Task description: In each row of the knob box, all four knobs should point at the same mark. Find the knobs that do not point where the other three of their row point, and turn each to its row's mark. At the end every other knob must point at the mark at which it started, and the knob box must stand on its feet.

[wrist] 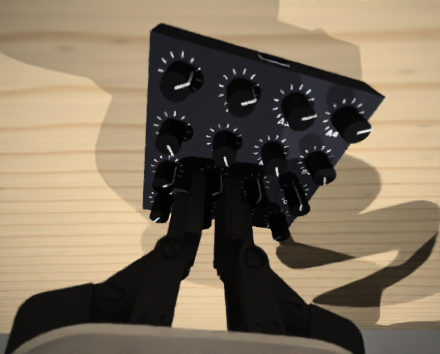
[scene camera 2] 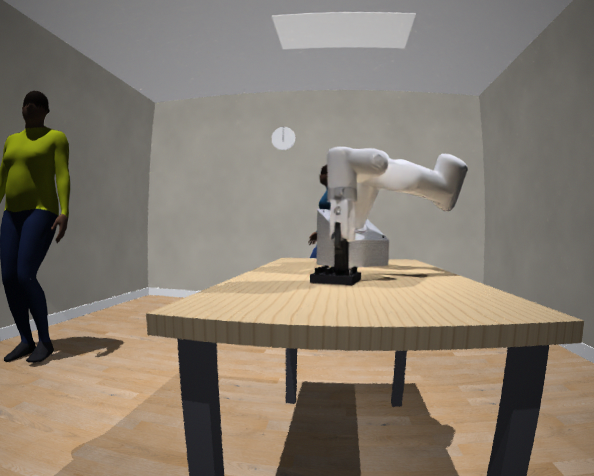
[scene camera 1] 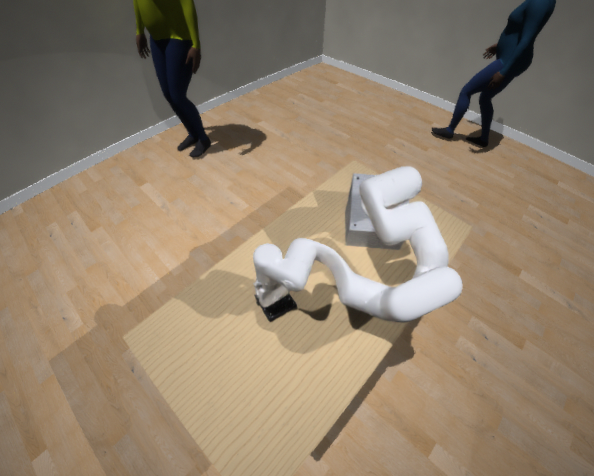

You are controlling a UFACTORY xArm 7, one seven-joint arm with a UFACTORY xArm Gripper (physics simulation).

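Places are measured from the arm's base along level axes (x ahead, y down, z left), in metres.
Pixels of known places: gripper, between the fingertips: (wrist: 211, 192) (scene camera 2: 341, 269) (scene camera 1: 274, 303).
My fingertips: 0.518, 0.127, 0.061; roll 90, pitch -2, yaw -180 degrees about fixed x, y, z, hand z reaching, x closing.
Observation:
Ahead of a thing's pixels: the offset from my fingertips to its top centre, as dx, dy, dz. Level surfaces: height alone.
The black knob box @(-0.014, -0.005, -0.015) (scene camera 1: 284, 311) (scene camera 2: 335, 279) (wrist: 202, 109) stands upright on the table. My gripper (scene camera 2: 341, 269) (wrist: 211, 192) points down over its lower rows in the wrist view, shut on knob C2 @(+0.000, -0.004, -0.003) (wrist: 216, 186), with one finger on each side. Row A knobs, such as A4 @(-0.057, -0.005, -0.053) (wrist: 346, 121), all point to the right and slightly up; row B knobs, such as B2 @(-0.002, -0.005, -0.029) (wrist: 225, 144), all point down. Knob C1 @(+0.027, -0.004, -0.004) (wrist: 164, 176) and knob C4 @(-0.053, -0.004, +0.001) (wrist: 291, 189) carry differently slanted lines. Knob C3 @(-0.027, -0.004, -0.001) (wrist: 254, 191) is partly covered. Row D is partly hidden by the fingers; knob D4 @(-0.052, -0.004, +0.028) (wrist: 280, 230) shows at the right.
The box is on the wooden table @(dy +0.034) (scene camera 1: 225, 390) (scene camera 2: 400, 305). The arm's grey base (scene camera 1: 356, 220) (scene camera 2: 370, 252) stands at the table's far end. A person in a yellow top (scene camera 1: 170, 20) (scene camera 2: 37, 170) and a person in a blue top (scene camera 1: 522, 42) stand on the floor away from the table.

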